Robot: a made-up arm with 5 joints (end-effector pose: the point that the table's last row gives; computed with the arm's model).
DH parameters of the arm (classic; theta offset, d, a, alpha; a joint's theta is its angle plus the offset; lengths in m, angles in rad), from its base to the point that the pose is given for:
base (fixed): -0.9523 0 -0.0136 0
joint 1: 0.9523 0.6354 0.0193 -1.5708
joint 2: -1.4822 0 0.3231 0
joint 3: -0.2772 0 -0.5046 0
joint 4: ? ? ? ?
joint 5: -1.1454 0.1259 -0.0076 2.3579
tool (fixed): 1.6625 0.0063 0 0
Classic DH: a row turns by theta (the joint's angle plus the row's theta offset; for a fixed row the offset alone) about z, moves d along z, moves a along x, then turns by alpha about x.
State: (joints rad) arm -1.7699 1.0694 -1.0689 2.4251 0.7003
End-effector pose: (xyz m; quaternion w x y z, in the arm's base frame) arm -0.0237 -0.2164 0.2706 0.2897 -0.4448 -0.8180 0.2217
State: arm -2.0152 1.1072 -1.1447 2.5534 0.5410
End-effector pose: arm -0.0877 -0.2283 0.2798 0.2868 -0.5922 -0.7442 0.1149
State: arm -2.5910 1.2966 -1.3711 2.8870 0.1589
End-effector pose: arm -0.2453 -0.1746 0.2785 0.2124 -0.8529 -0.4504 -0.1567
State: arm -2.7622 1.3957 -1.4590 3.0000 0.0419
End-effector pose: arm -0.2819 -0.1358 0.2658 0.1716 -0.8935 -0.3354 -0.2443
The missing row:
joint 4: -1.3822 0.0302 -0.1288 1.5708
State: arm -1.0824 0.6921 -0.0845 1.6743 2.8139
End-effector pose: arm -0.0491 0.1379 0.3896 0.3493 0.5933 -0.3361 0.6426
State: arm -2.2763 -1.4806 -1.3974 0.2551 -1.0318
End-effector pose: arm 0.2240 0.2233 1.3650 0.2313 -0.8146 -0.0122 -0.5317
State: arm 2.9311 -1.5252 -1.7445 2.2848 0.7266
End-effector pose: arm 0.2606 -0.0762 1.2056 0.3942 0.1467 0.4038 0.8124
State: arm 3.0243 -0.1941 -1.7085 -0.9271 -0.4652
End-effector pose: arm -0.3438 0.0124 1.3640 0.0113 0.8468 -0.1083 0.5206
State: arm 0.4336 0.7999 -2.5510 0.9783 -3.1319
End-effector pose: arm 0.8096 0.4173 1.0190 0.0279 -0.6757 -0.1155 0.7275
